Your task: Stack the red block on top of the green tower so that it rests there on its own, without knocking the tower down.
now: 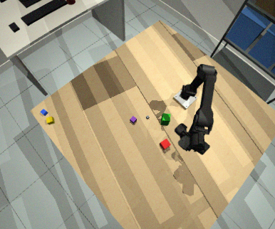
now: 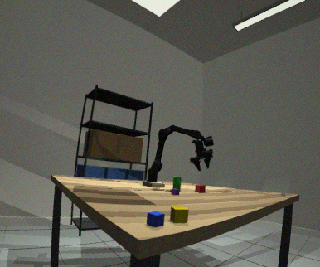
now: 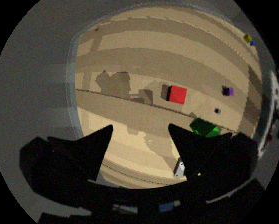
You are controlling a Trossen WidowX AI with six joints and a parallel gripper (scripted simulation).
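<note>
Right now my gripper tip is 13 cm above the red block, 10 cm to the left of it and 3 cm short of it. From my gripper tip the other things lie so: purple block: 35 cm to the right, 13 cm below, 1 cm ahead; then small dark object: 29 cm to the right, 14 cm below, 6 cm behind; then yellow block: 79 cm to the right, 33 cm ahead, 13 cm below.
</note>
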